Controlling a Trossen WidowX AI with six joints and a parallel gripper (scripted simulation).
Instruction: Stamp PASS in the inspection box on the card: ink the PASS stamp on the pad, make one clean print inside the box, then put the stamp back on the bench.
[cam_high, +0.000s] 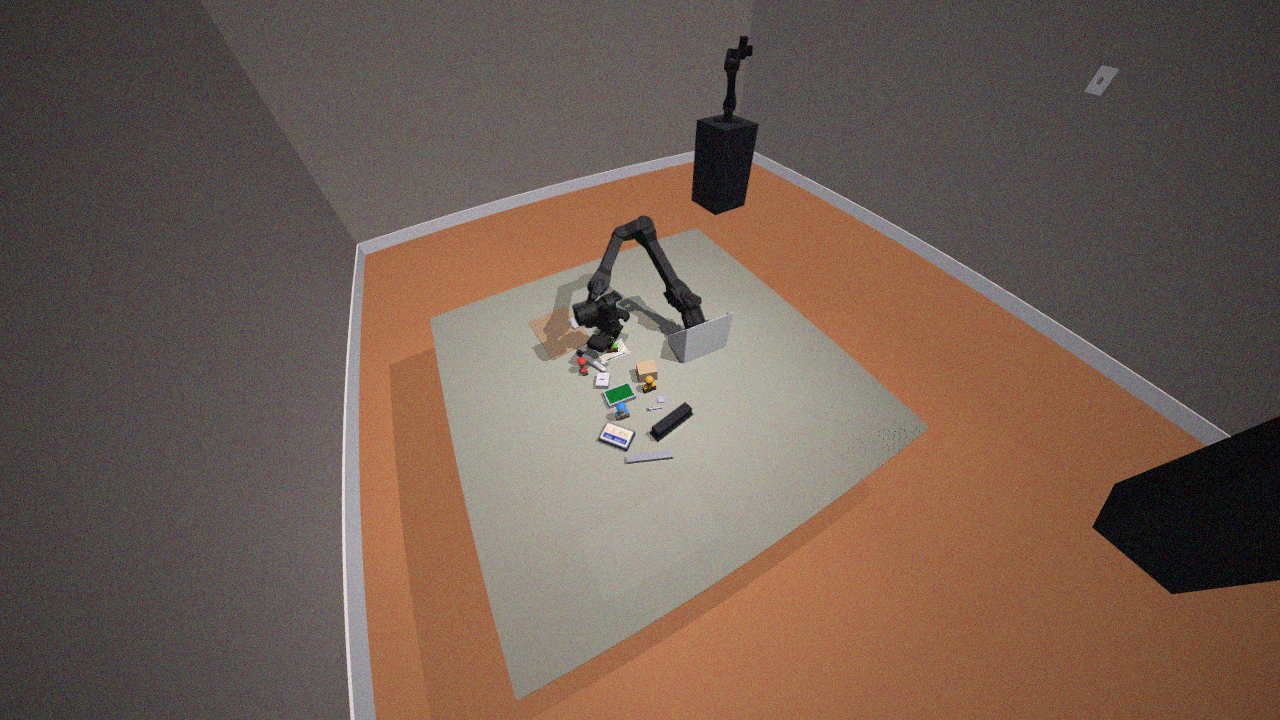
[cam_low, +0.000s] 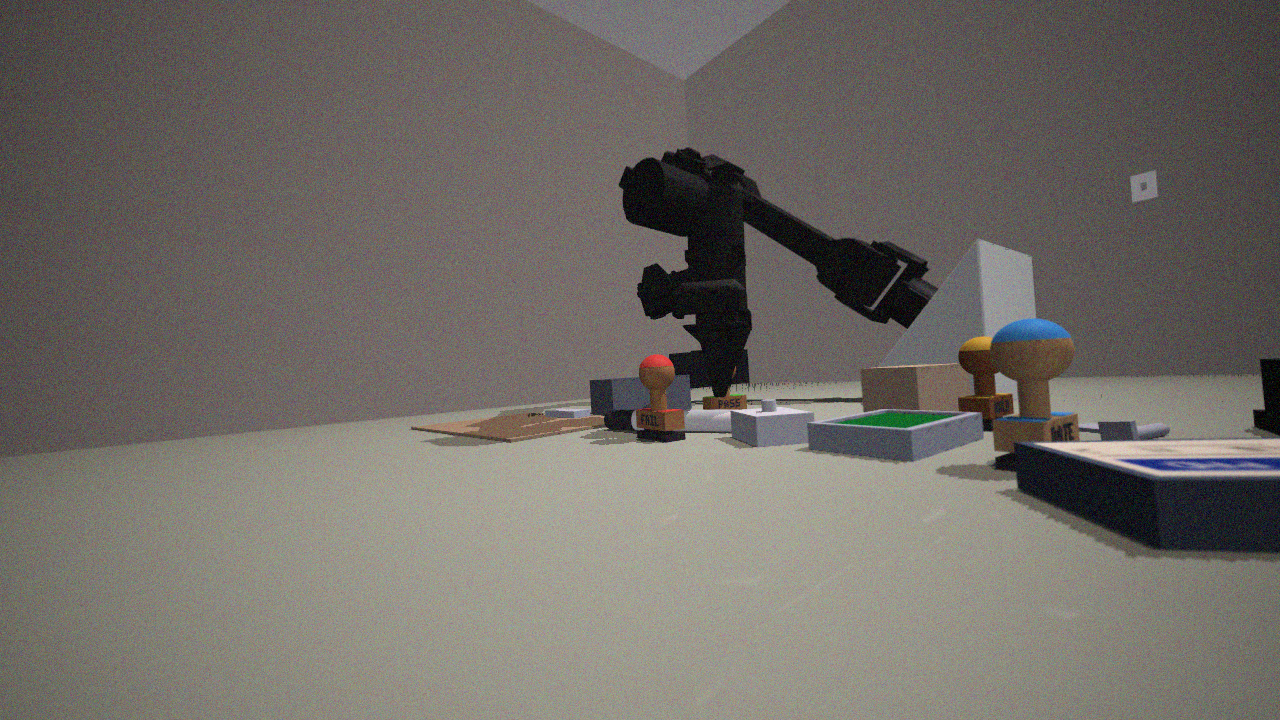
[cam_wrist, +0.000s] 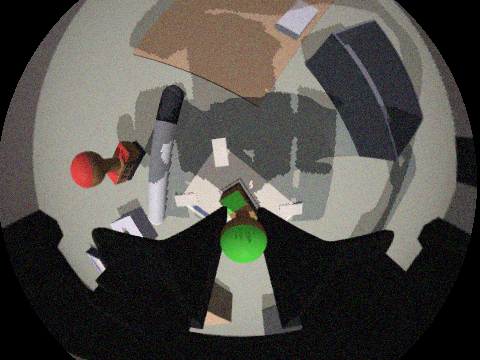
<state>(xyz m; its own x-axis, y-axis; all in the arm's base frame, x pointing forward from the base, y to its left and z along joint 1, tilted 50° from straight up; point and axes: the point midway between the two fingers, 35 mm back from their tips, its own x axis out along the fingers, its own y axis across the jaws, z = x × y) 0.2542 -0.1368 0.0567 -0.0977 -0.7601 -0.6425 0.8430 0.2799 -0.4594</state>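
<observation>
Now: the pass stamp right at my gripper tip. Also, from my gripper tip: red-topped fail stamp (12 cm ahead, 3 cm to the left); white marker (9 cm ahead, 1 cm to the right, 1 cm below); white card (3 cm below, 1 cm to the left).
</observation>
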